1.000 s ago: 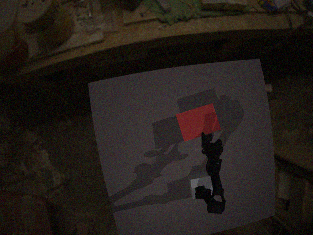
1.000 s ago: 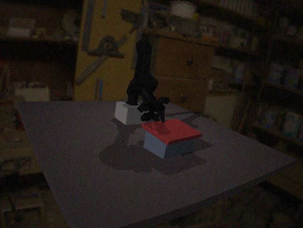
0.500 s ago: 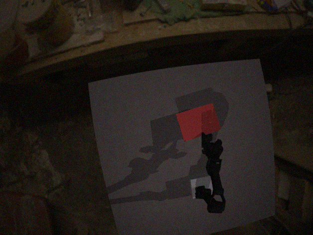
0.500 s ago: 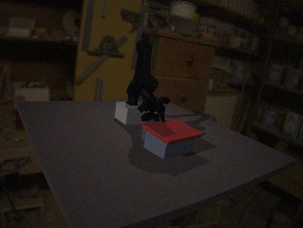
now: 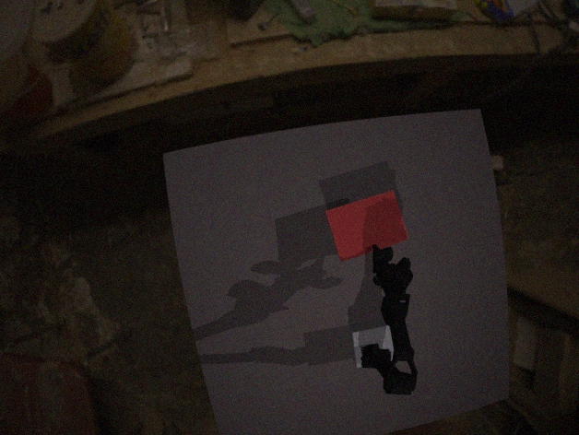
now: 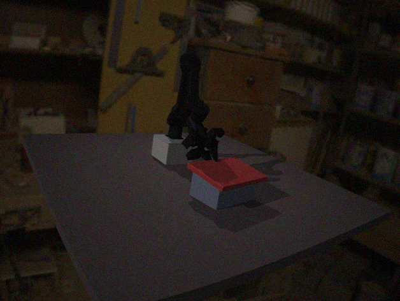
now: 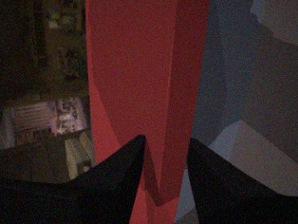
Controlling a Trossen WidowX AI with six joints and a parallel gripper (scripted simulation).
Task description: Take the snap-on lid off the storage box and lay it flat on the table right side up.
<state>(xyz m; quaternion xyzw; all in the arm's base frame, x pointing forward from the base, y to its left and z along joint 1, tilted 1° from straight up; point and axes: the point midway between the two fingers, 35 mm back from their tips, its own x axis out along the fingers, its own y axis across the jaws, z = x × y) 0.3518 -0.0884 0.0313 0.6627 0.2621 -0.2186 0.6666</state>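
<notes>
The red lid is 80 mm ahead of my gripper tip. From my gripper tip the other things lie so: blue storage box: 70 mm ahead, 60 mm below.
</notes>
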